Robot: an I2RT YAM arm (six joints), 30 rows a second.
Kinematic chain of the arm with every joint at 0, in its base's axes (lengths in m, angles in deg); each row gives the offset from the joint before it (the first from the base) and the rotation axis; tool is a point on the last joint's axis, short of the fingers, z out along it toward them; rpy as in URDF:
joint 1: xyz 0 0 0.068 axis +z
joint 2: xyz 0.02 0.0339 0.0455 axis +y
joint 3: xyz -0.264 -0.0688 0 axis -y
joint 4: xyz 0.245 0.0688 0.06 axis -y
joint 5: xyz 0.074 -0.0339 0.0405 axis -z
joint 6: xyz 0.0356 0 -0.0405 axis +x
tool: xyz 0 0 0 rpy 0 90 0
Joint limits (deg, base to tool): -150..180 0..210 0..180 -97..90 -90..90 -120..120
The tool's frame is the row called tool.
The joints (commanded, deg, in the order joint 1, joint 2, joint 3, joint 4, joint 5, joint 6), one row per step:
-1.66 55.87 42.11 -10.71 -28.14 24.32
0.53 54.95 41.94 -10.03 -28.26 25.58
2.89 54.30 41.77 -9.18 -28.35 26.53
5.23 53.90 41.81 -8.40 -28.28 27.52
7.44 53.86 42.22 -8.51 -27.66 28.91
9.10 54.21 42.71 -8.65 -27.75 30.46
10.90 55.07 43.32 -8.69 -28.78 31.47
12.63 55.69 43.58 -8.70 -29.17 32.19
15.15 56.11 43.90 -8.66 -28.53 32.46
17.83 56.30 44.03 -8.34 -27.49 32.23
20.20 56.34 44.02 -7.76 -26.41 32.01
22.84 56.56 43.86 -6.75 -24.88 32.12
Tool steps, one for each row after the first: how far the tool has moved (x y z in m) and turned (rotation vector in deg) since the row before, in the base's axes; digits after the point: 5 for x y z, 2 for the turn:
-0.00304 0.00846 0.00332 1.06 -0.85 1.85
-0.00253 0.00891 0.00265 0.83 -0.86 2.12
-0.00202 0.00865 0.00294 0.84 -0.69 1.96
-0.00135 0.00787 0.00240 0.90 0.41 1.20
-0.00014 0.00636 0.00157 1.20 0.90 1.27
0.00095 0.00770 0.00080 1.04 0.96 2.46
0.00010 0.00704 -0.00056 0.57 0.85 1.87
-0.00129 0.00940 0.00047 -0.05 0.18 1.84
-0.00242 0.00961 0.00056 -0.43 -0.51 1.78
-0.00273 0.00827 0.00069 -0.32 -0.78 1.43
-0.00262 0.00924 -0.00015 -0.18 -0.70 1.17

